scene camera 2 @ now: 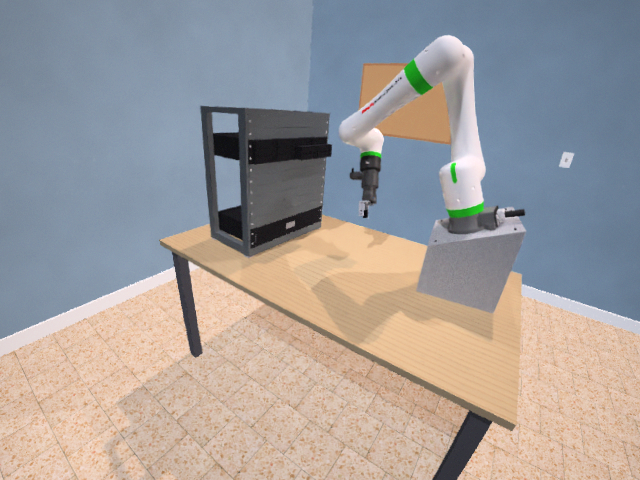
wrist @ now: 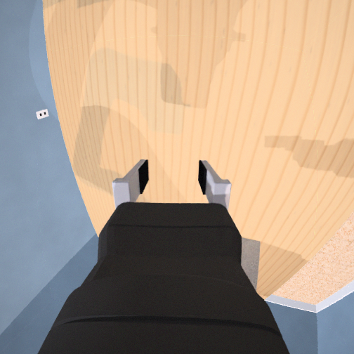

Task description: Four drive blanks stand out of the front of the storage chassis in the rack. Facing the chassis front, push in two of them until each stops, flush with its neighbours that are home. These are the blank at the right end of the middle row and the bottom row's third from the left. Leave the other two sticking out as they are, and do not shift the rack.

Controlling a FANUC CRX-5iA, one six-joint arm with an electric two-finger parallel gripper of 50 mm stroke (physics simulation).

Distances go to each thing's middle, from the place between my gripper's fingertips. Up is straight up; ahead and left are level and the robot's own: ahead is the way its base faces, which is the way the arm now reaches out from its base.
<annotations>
My hand is 430 mm short of the grey rack [scene camera 2: 282,158], 140 mm to the right of it and 110 mm below it.
</annotations>
